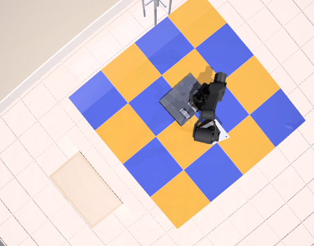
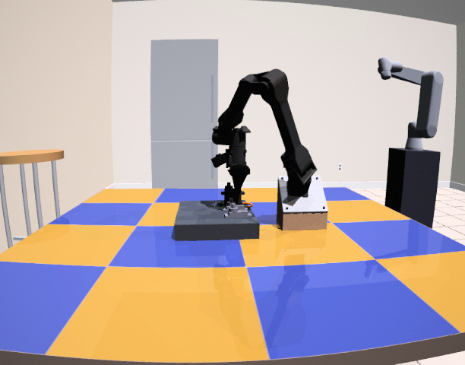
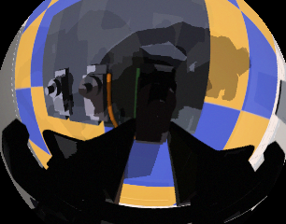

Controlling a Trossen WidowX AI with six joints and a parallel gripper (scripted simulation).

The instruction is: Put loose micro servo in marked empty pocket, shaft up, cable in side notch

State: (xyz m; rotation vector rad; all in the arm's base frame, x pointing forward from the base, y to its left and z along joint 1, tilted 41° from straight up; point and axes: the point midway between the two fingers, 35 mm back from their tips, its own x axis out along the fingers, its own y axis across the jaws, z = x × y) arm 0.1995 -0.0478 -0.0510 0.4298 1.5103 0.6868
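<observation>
The dark robot deck is 11 cm ahead of my gripper tip, 9 cm to the left of it and 7 cm below it.
</observation>
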